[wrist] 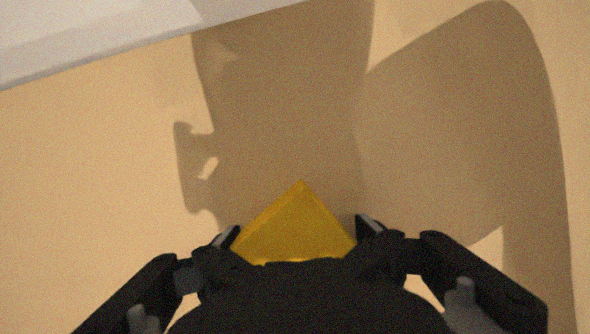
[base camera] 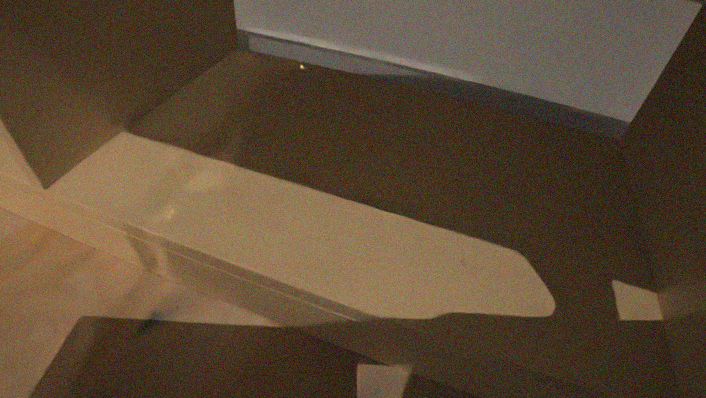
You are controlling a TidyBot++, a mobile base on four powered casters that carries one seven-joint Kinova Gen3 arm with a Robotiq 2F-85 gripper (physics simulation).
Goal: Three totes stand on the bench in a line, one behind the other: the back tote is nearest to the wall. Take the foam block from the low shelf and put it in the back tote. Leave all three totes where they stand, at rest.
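Frame: origin at the arm's base, x down, y ahead, z right, level; millimetres.
Seen in the pictures: gripper, fingertip midpoint: (wrist: 298, 232).
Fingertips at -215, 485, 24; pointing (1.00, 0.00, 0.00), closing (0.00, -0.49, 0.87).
A point is followed by its place in that frame, as x, y, z.
In the wrist view a yellow foam block (wrist: 295, 228) @(-258, 502, 33) lies on a tan surface (wrist: 123, 163) @(-213, 601, -55) under my gripper (wrist: 298, 232) @(-215, 485, 24). One corner of the block points away from me. The two dark fingers stand wide apart, one on each side of the block, and do not press on it. The gripper is open. The near part of the block is hidden behind the gripper body. The base camera view shows neither the gripper nor the block.
A pale grey wall (base camera: 466, 44) @(256, 643, 183) (wrist: 123, 25) @(-181, 712, -5) stands at the back. The base camera view shows a tan floor (base camera: 307, 241) @(318, 328, -13) crossed by large dark shadows. A dark panel (base camera: 72, 82) @(237, 447, -256) rises at the left.
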